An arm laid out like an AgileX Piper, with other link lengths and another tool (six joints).
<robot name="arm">
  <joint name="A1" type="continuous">
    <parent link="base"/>
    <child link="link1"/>
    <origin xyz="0 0 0.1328" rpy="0 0 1.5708"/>
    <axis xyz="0 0 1"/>
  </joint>
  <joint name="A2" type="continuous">
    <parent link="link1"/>
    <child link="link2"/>
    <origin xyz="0 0 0" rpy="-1.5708 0 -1.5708"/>
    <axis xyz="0 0 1"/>
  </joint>
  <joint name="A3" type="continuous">
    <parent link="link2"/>
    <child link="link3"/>
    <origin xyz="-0.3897 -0.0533 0" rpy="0 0 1.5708"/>
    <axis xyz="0 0 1"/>
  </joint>
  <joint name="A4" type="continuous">
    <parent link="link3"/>
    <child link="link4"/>
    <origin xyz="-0.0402 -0.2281 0" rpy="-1.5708 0 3.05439"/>
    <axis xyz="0 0 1"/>
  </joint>
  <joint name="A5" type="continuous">
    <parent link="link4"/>
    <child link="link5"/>
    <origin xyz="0 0 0" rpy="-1.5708 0 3.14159"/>
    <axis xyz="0 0 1"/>
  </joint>
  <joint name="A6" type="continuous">
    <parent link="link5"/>
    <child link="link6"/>
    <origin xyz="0 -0.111 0" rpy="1.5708 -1.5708 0"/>
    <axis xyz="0 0 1"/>
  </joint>
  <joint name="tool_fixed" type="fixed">
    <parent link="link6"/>
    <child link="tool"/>
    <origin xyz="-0.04 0.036 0.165" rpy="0.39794 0 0.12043"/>
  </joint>
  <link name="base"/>
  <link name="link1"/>
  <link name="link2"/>
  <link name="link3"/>
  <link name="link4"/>
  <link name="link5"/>
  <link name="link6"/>
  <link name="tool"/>
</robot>
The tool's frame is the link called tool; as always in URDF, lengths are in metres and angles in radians. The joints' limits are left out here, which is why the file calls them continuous.
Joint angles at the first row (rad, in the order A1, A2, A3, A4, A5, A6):
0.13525 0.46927 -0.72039 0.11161 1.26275 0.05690
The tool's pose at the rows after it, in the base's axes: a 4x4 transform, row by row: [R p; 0 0 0 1], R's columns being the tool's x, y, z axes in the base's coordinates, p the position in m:
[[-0.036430 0.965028 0.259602 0.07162], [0.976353 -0.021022 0.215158 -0.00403], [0.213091 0.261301 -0.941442 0.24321], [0 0 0 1]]
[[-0.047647 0.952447 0.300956 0.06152], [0.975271 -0.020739 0.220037 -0.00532], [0.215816 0.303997 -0.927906 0.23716], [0 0 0 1]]
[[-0.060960 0.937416 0.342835 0.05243], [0.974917 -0.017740 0.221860 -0.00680], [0.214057 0.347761 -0.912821 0.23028], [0 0 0 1]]
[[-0.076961 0.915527 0.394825 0.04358], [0.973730 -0.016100 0.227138 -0.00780], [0.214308 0.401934 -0.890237 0.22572], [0 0 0 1]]
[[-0.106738 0.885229 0.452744 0.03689], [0.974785 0.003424 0.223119 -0.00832], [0.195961 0.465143 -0.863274 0.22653], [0 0 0 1]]
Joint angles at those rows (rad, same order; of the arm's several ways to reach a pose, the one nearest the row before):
0.13521 0.39774 -0.69329 0.11118 1.26485 0.05687
0.13528 0.32552 -0.66819 0.11114 1.26733 0.05503
0.13524 0.25216 -0.64230 0.10940 1.26939 0.04945
0.13523 0.17188 -0.62417 0.10941 1.27346 0.04483
0.13524 0.09852 -0.61859 0.10743 1.27613 0.01890

